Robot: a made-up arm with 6 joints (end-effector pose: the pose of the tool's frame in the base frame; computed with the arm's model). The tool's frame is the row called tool.
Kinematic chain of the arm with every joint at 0, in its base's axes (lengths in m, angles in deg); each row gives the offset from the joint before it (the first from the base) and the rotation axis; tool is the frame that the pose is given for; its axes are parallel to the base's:
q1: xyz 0 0 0.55 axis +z
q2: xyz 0.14 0 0 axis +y
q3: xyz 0 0 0.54 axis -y
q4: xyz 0 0 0.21 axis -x
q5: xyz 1.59 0 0 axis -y
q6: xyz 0.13 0 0 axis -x
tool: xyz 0 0 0
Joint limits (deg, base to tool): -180..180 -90..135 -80.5..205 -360..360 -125..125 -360..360
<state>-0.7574 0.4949 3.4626 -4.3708 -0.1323 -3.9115</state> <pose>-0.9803 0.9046 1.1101 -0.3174 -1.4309 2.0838</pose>
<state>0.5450 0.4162 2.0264 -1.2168 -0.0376 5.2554</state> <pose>0.0681 0.0466 2.7543 1.9810 -0.3516 2.0697</pose>
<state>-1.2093 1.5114 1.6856 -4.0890 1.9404 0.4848</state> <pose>0.8612 -1.9992 0.9866 -2.0523 -0.2813 1.0766</pose>
Working (the frame after each row of the table, in the pose's form):
after q1: 0.0000 0.0000 0.5500 0.0000 0.0000 -1.2093
after q2: 0.0495 -0.1310 0.5500 0.9042 1.3086 -0.9596
after q3: 0.2402 -0.6352 0.5821 -0.1053 -0.1524 -1.2061
after q4: 0.2273 -0.6011 0.7889 -1.9667 1.2328 -0.8423
after q5: 0.7811 -2.0658 1.0645 -1.6174 -0.0136 1.0266
after q6: 0.8612 -1.9992 0.9866 -2.0523 -0.2813 1.0766

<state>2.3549 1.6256 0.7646 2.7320 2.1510 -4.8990</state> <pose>-1.2683 1.2103 -0.5597 -1.4067 0.9681 -0.7835</pose>
Working (the frame after each row of the table, in the pose's form):
after q1: 0.0000 0.0000 0.5500 0.0000 0.0000 2.3549
after q2: -0.0989 0.0991 0.5500 -1.8136 0.7526 1.7169
after q3: -0.4796 0.4809 0.5204 -0.9993 0.4147 2.1759
after q4: -0.5921 0.5937 0.6573 1.1097 2.0883 -0.8660
after q5: -1.3239 1.3273 -0.5487 -0.1873 0.2228 -1.1089
after q6: -1.2683 1.2103 -0.5597 -1.4067 0.9681 -0.7835

